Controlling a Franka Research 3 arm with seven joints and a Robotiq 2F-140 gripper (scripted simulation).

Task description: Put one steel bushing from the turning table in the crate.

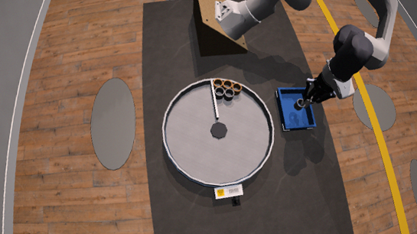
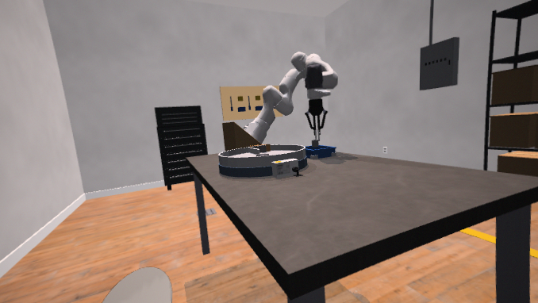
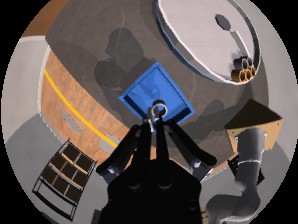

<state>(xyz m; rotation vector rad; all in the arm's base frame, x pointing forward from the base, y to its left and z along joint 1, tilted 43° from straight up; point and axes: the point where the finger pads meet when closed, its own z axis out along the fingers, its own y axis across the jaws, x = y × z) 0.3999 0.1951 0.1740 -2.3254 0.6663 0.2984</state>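
Right now my hand is 10 mm past the blue crate, 10 mm to the left of it and 90 mm above it. Round my hand: round turning table (60 mm ahead, 370 mm to the right, 70 mm below).
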